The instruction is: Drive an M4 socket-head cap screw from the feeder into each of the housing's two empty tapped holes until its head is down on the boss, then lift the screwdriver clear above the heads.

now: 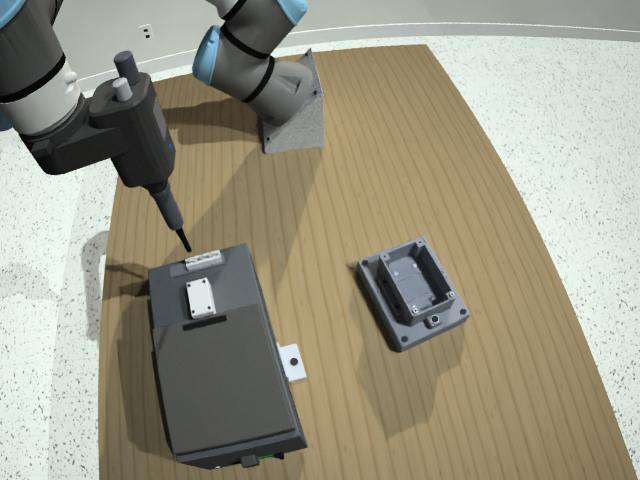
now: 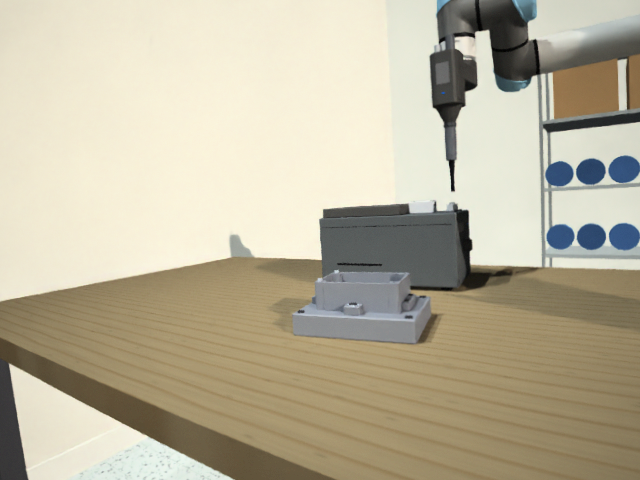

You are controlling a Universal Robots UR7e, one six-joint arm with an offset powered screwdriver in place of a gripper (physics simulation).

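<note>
My screwdriver (image 1: 189,250) (image 2: 452,190) points down, its bit tip a short gap above the feeder's pale screw rail (image 1: 204,260) (image 2: 451,206). It has no fingers, and I make out no screw on the tip. The dark grey feeder (image 1: 227,377) (image 2: 387,248) stands on the table. The grey housing (image 1: 434,330) (image 2: 356,326) stands apart from it, open side up. Light screw heads (image 1: 415,310) (image 1: 450,293) (image 2: 336,271) (image 2: 320,280) show at two corners. The other two corner bosses (image 1: 384,256) (image 1: 420,241) show small dark holes.
A white block (image 1: 200,297) (image 2: 422,206) sits on the feeder's top beside the rail. A white tab (image 1: 295,369) sticks out of its side. The arm's base plate (image 1: 305,131) is at the table's far edge. A shelf rack (image 2: 589,121) stands behind the table.
</note>
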